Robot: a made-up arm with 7 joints.
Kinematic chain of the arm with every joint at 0, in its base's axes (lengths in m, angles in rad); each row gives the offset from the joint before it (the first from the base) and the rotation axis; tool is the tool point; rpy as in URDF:
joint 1: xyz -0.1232 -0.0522 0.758 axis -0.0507 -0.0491 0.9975
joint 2: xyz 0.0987 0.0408 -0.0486 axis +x
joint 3: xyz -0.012 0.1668 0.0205 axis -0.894 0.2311 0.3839
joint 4: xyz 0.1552 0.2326 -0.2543 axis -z
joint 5: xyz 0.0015 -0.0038 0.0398 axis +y
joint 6: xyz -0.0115 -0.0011 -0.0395 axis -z
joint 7: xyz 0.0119 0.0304 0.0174 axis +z
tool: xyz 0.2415 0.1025 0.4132 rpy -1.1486 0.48 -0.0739
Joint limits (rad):
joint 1: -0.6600..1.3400
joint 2: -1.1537..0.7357
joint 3: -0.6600..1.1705
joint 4: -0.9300..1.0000
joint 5: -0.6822..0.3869
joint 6: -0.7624..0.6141
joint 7: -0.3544..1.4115
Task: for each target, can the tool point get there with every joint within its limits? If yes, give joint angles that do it. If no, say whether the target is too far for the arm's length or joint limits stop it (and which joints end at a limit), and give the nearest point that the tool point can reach.
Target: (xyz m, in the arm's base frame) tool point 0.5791 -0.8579 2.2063
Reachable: no: too far | nearest point 0.3848 -0.2715 1.3572 | short by 1.050 m
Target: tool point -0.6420 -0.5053 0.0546
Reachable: no: joint limits stop it (at a limit: joint 1, joint 3, joint 5, joint 6, joint 7) | nearest point -0.5023 -0.2577 0.1970 | short by 0.318 m
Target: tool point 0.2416 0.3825 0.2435
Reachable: yes | joints 0.1725 -0.6475 0.8660 0.5658 0.1067 -0.3260 -0.1132
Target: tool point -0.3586 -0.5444 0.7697
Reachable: no: joint limits stop it (at a limit: joint 1, joint 2, joint 3, joint 5, joint 6, joint 7) | nearest point -0.3966 -0.3080 0.7275 | short by 0.243 m
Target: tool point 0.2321 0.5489 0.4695
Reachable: yes | joints 0.4470 -0.6932 0.2674 0.5088 0.2393 0.0813 0.1213
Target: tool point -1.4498 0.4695 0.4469
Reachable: no: too far | nearest point -0.9371 0.3263 0.5477 | short by 0.542 m
